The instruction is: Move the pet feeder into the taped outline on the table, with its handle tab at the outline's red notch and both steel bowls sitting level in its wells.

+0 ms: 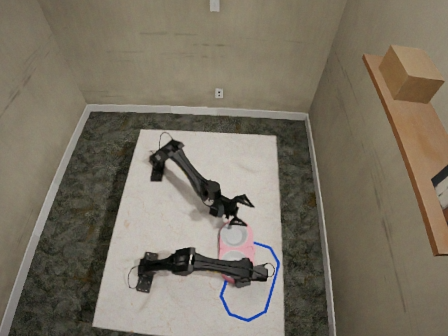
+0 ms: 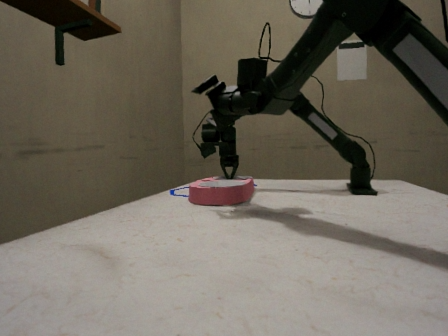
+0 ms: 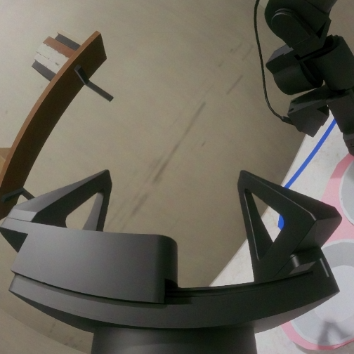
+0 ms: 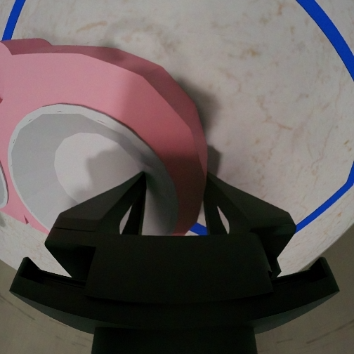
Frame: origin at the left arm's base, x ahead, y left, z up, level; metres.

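Seen in the pictures: left gripper, fingertip midpoint: (image 1: 251,216) (image 2: 200,105); left arm's base at its link origin: (image 1: 158,167); right arm's base at its link origin: (image 1: 147,272) (image 2: 359,190).
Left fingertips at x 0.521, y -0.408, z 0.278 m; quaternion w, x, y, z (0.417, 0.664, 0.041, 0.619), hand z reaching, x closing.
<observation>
Pixels of each thing's top centre, then the offset from my left fingertips to it. Level surfaces: height alone.
- pink pet feeder at its top centre: (image 2: 223,180) (image 1: 237,248) 0.043 m back, 0.076 m right, 0.232 m down
- grey steel bowl at its top centre: (image 2: 221,183) (image 1: 234,234) 0.060 m back, 0.000 m left, 0.230 m down
- white table at its surface level: 0.278 m down
The pink pet feeder (image 1: 236,249) (image 2: 220,196) (image 3: 338,226) (image 4: 90,82) lies across the left side of the blue taped outline (image 1: 277,275) (image 2: 172,192) (image 3: 312,154) (image 4: 340,50), partly outside it. One grey steel bowl (image 1: 233,235) (image 3: 340,287) and the other bowl (image 4: 85,155) sit in its wells. Part of the handle tab (image 4: 25,46) shows. The red notch cannot be made out. My right gripper (image 2: 230,176) (image 4: 173,178) is shut on the feeder's end wall, one finger inside the bowl, one outside. My left gripper (image 1: 249,215) (image 3: 174,176) is open and empty, above the feeder's upper end.
The right arm (image 1: 215,265) reaches over the lower bowl and hides part of it. The left arm (image 1: 192,170) stretches across the upper part of the white table (image 1: 125,300). A wooden shelf (image 1: 400,135) (image 3: 47,115) with a box (image 1: 407,75) is on the wall.
</observation>
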